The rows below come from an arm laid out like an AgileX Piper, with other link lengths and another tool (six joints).
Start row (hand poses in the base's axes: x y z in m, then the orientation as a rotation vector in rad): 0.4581, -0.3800, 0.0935, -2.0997, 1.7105, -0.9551
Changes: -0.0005, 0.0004, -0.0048, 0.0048, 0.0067, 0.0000; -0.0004, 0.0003, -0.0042, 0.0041, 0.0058, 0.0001; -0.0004, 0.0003, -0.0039, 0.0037, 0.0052, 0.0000; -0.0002, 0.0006, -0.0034, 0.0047, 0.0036, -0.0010; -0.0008, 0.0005, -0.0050, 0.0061, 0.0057, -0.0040; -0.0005, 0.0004, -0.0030, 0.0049, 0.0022, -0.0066; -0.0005, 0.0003, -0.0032, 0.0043, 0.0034, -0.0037; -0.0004, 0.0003, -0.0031, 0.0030, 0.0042, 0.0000; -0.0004, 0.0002, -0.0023, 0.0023, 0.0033, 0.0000; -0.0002, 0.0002, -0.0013, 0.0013, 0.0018, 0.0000; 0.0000, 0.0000, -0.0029, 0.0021, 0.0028, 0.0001; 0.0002, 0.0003, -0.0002, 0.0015, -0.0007, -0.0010; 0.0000, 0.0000, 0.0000, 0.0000, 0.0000, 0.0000; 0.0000, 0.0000, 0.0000, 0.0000, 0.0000, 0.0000; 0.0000, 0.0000, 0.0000, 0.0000, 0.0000, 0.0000; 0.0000, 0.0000, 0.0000, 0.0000, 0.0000, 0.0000; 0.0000, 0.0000, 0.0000, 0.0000, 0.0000, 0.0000; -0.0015, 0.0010, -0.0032, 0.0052, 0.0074, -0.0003
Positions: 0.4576, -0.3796, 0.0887, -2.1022, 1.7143, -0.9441; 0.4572, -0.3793, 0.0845, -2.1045, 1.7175, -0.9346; 0.4568, -0.3790, 0.0806, -2.1064, 1.7204, -0.9261; 0.4566, -0.3784, 0.0772, -2.1057, 1.7239, -0.9182; 0.4558, -0.3779, 0.0722, -2.1038, 1.7321, -0.9078; 0.4553, -0.3775, 0.0692, -2.0980, 1.7416, -0.9025; 0.4548, -0.3772, 0.0660, -2.0955, 1.7481, -0.8959; 0.4544, -0.3769, 0.0629, -2.0970, 1.7504, -0.8890; 0.4540, -0.3767, 0.0606, -2.0982, 1.7522, -0.8836; 0.4538, -0.3765, 0.0593, -2.0988, 1.7532, -0.8806; 0.4538, -0.3765, 0.0564, -2.0998, 1.7546, -0.8758; 0.4540, -0.3762, 0.0562, -2.0976, 1.7556, -0.8751; 0.4540, -0.3762, 0.0562, -2.0976, 1.7556, -0.8751; 0.4540, -0.3762, 0.0562, -2.0976, 1.7556, -0.8751; 0.4540, -0.3762, 0.0562, -2.0976, 1.7556, -0.8751; 0.4540, -0.3762, 0.0562, -2.0976, 1.7556, -0.8751; 0.4540, -0.3762, 0.0562, -2.0976, 1.7556, -0.8751; 0.4525, -0.3752, 0.0530, -2.1000, 1.7600, -0.8630
